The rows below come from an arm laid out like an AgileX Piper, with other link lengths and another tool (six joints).
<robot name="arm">
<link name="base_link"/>
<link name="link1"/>
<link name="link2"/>
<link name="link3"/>
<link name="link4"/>
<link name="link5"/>
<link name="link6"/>
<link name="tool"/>
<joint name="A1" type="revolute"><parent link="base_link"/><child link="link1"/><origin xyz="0.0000 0.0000 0.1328"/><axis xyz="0 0 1"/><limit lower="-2.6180" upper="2.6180"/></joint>
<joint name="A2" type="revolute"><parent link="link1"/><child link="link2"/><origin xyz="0.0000 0.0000 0.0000" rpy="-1.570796 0.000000 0.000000"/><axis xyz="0 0 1"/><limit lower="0.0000" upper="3.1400"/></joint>
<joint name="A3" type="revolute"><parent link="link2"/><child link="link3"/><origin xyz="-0.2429 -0.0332 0.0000"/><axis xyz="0 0 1"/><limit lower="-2.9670" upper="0.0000"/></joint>
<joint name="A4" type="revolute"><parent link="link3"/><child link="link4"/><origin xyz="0.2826 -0.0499 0.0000" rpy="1.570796 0.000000 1.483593"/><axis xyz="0 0 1"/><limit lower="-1.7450" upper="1.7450"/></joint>
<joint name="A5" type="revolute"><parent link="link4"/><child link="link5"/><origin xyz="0.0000 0.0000 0.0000" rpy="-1.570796 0.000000 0.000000"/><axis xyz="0 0 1"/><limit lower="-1.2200" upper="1.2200"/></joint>
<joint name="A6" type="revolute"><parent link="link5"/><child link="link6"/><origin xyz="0.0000 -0.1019 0.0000" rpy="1.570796 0.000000 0.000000"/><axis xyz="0 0 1"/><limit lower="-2.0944" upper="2.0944"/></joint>
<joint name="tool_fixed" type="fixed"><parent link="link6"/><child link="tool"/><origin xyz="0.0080 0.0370 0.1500" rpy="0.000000 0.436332 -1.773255"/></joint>
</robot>
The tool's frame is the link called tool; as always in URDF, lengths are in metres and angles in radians.
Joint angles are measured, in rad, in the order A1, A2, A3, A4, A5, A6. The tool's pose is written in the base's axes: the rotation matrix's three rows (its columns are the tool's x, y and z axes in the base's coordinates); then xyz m. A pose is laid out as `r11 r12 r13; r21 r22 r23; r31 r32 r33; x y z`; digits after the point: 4 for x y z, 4 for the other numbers.
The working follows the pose.
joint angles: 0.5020, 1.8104, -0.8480, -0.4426, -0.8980, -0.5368
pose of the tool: 0.0881 0.6267 0.7743; -0.6176 -0.5755 0.5361; 0.7816 -0.5254 0.3363; 0.4085 0.3412 0.1187
Where each joint sits with the arm in this pose, in the base's axes (m; each line is computed from the numbers above, not from the rounded line before):
A1: 0.0000 0.0000 0.1328
A2: 0.0000 0.0000 0.1328
A3: 0.0788 0.0433 0.3609
A4: 0.2563 0.1407 0.1575
A5: 0.2563 0.1407 0.1575
A6: 0.3240 0.2168 0.1549
the tool: 0.4085 0.3412 0.1187

